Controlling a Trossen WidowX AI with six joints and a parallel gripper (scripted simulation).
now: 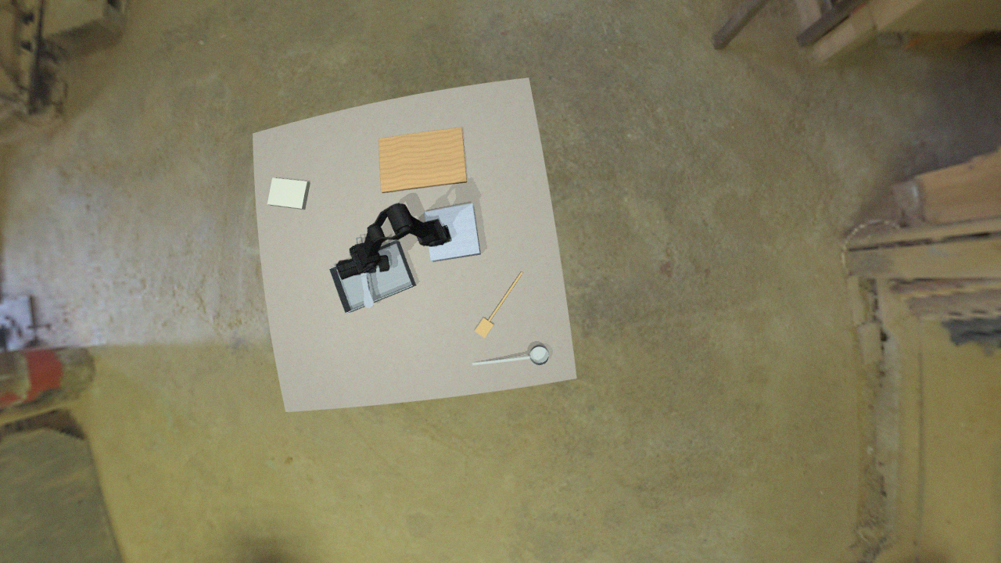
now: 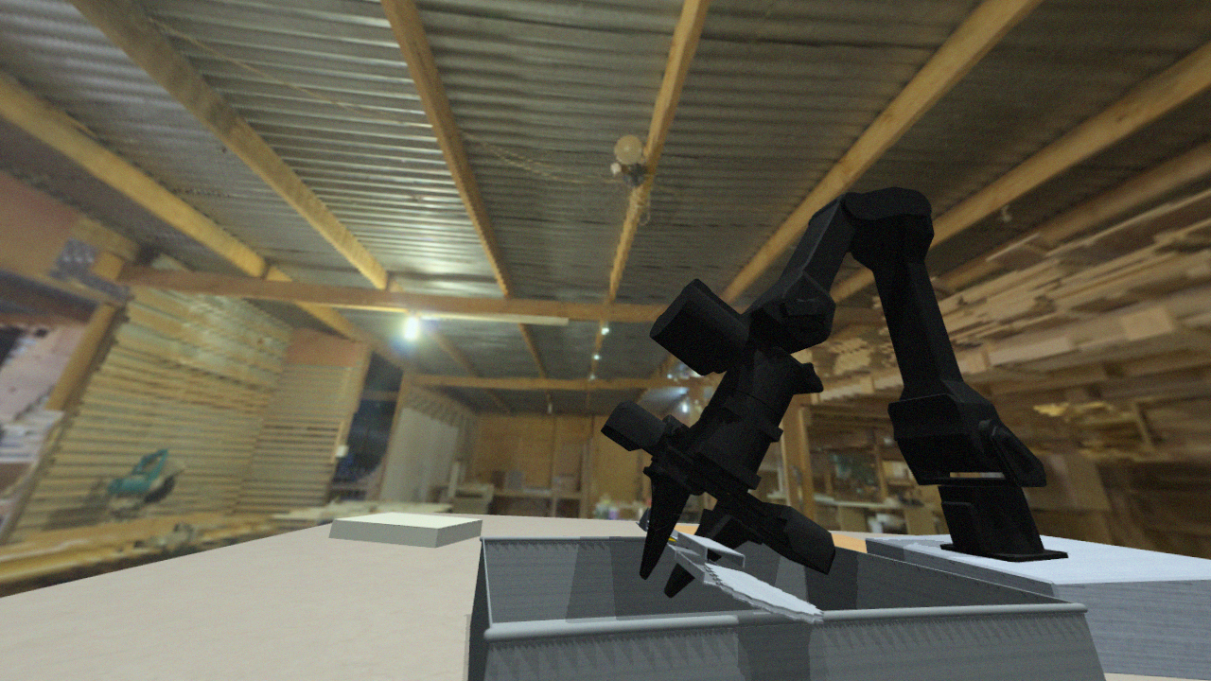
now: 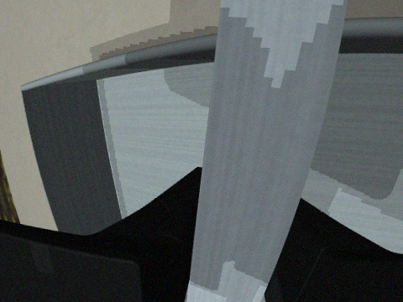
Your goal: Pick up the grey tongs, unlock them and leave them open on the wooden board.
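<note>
The grey roasting tin lies 3 cm behind my gripper tip and 5 cm to the left of it. From my gripper tip the other things lie so: cream block (25 cm ahead, 43 cm to the right, 2 cm below); then wooden board (36 cm behind, 36 cm to the right, 3 cm below).
</note>
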